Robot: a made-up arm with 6 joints. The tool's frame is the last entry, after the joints. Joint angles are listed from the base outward. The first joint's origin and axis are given. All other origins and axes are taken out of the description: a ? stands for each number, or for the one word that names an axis. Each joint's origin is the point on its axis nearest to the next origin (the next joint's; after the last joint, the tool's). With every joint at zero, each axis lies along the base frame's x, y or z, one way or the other. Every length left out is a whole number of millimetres.
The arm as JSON. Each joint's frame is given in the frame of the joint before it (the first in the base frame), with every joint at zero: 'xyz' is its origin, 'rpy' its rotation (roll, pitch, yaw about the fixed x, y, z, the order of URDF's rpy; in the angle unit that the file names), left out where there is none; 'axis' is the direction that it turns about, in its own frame. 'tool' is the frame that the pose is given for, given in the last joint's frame.
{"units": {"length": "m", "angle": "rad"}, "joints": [
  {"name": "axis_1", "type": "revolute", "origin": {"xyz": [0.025, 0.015, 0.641]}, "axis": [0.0, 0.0, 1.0]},
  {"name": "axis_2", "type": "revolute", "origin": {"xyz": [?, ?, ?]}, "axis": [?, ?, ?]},
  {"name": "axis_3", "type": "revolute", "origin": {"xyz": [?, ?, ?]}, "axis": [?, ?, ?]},
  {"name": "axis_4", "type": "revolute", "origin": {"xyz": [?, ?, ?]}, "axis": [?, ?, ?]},
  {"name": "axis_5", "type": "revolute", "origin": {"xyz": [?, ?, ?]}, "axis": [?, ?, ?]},
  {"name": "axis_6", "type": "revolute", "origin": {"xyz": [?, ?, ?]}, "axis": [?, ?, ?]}
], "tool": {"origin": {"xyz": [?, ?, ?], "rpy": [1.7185, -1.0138, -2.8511]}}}
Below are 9 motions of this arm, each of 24 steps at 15 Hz.
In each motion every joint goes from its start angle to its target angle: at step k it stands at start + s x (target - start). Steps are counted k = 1, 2, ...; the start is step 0. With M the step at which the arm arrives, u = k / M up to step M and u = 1 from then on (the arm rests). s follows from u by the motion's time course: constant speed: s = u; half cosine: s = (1 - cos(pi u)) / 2; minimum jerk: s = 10 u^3 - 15 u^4 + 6 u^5.
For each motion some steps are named. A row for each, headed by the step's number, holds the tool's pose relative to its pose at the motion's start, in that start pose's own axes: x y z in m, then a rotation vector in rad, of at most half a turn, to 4 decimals.
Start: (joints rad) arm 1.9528 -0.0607 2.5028 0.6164 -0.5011 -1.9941
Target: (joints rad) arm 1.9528 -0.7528 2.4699 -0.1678 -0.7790 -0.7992
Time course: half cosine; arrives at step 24
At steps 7, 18, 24:
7: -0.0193 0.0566 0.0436 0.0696 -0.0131 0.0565
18: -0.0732 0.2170 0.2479 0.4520 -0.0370 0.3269
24: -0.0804 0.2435 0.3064 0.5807 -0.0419 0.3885

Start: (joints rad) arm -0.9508 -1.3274 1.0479 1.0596 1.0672 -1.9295
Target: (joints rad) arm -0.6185 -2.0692 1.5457 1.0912 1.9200 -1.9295
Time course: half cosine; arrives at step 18
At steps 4, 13, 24:
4: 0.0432 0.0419 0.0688 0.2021 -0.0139 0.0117
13: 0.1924 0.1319 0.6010 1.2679 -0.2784 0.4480
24: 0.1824 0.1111 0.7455 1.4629 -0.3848 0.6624

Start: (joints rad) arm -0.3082 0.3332 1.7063 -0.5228 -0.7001 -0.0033
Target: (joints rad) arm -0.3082 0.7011 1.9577 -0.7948 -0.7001 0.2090
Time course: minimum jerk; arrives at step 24
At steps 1, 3, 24:
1: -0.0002 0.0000 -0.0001 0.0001 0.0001 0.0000
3: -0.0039 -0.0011 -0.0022 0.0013 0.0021 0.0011
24: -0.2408 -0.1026 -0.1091 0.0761 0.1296 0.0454

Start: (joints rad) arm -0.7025 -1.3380 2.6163 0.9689 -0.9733 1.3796
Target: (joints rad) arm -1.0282 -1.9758 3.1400 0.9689 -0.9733 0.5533
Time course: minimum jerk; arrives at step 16
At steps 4, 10, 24:
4: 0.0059 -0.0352 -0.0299 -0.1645 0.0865 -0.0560
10: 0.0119 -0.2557 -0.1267 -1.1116 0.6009 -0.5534
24: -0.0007 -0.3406 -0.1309 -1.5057 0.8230 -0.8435

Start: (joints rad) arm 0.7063 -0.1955 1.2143 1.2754 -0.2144 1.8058
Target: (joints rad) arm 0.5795 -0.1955 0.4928 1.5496 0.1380 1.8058
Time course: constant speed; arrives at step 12
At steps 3, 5, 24:
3: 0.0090 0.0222 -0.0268 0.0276 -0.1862 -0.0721
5: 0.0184 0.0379 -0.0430 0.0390 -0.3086 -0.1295
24: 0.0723 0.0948 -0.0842 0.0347 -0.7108 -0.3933

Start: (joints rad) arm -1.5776 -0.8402 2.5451 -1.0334 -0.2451 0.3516
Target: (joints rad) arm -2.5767 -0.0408 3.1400 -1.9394 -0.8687 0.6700
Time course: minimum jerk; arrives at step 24
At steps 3, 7, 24:
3: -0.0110 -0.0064 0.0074 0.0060 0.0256 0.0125
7: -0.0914 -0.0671 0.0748 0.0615 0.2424 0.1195
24: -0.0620 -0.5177 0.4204 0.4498 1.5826 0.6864

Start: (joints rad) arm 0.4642 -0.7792 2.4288 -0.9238 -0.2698 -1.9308
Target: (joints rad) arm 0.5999 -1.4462 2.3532 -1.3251 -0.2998 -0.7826
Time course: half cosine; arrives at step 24
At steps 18, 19, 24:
18: -0.4385 0.0362 0.1362 0.6456 -0.2338 0.6797
19: -0.4602 0.0312 0.1462 0.6868 -0.2435 0.7087
24: -0.5114 0.0165 0.1708 0.7886 -0.2659 0.7754

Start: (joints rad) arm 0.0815 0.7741 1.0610 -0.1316 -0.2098 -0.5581
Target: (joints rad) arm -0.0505 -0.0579 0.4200 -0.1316 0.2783 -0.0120
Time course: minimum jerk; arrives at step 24
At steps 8, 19, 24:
8: 0.0933 -0.0071 0.0662 0.1244 -0.1173 -0.0820
19: 0.3562 -0.1680 0.2984 0.4639 -0.6051 -0.3872
24: 0.3727 -0.1910 0.3176 0.4865 -0.6534 -0.4158

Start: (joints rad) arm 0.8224 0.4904 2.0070 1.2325 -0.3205 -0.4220
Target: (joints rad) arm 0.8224 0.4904 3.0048 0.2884 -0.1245 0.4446
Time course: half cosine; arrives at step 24
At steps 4, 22, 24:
4: -0.0014 -0.0146 -0.0064 -0.0223 -0.0144 -0.0521
22: -0.0632 -0.1204 -0.0206 -0.3947 -0.4142 -0.8357
24: -0.0640 -0.1203 -0.0205 -0.4037 -0.4243 -0.8503

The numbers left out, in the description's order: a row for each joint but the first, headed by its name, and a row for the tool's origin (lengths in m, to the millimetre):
axis_2: xyz 0.02 -0.016 0.0, axis 0.0 1.0 0.0
axis_3: xyz 0.016 0.0 0.611, axis 0.0 -1.0 0.0
axis_4: xyz 0.178 0.0 -0.011, axis -1.0 0.0 0.0
axis_5: xyz 0.0 -0.19 -0.017, axis 0.0 -1.0 0.0
axis_6: xyz -0.025 0.0 -0.024, axis -1.0 0.0 0.0
tool: xyz 0.0 -0.004 0.019

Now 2 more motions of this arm.
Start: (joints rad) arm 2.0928 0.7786 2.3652 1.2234 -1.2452 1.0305
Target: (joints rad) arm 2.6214 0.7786 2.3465 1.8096 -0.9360 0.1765
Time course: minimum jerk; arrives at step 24
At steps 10, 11, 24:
10: 0.0709 -0.0490 0.0166 -0.2122 0.1481 -0.1555
11: 0.0853 -0.0615 0.0196 -0.2560 0.1795 -0.1930
24: 0.1793 -0.1750 0.0334 -0.5540 0.4125 -0.5198

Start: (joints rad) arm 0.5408 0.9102 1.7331 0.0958 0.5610 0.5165
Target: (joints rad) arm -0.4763 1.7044 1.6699 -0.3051 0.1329 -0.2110
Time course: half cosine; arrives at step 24
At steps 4, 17, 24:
4: -0.0106 -0.0588 -0.0055 -0.0007 0.0512 0.0784
17: 0.2365 -0.7115 -0.1904 -0.6307 0.2546 0.9387
24: 0.4091 -0.8306 -0.2249 -0.9574 0.1699 1.0708

